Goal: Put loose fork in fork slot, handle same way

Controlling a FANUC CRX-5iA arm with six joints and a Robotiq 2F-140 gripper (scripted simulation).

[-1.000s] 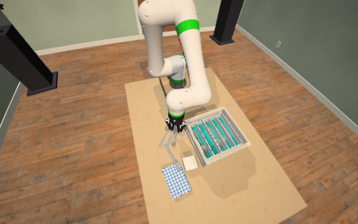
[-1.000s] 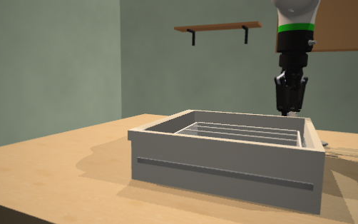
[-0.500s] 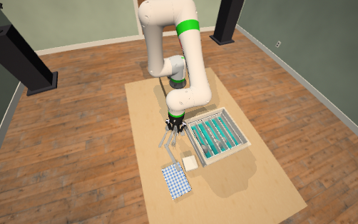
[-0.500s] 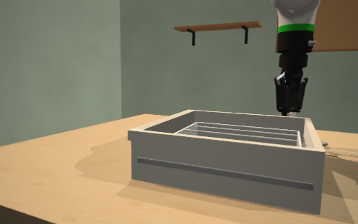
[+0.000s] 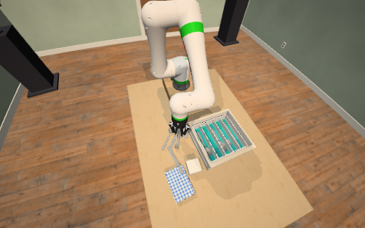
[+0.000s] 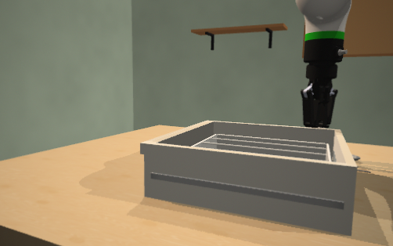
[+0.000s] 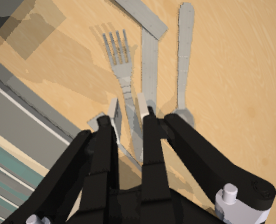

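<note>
Now: the grey tray 120 mm ahead of my hand and 250 mm to the left of it. Round my hand: white block (230 mm ahead, 30 mm below).
</note>
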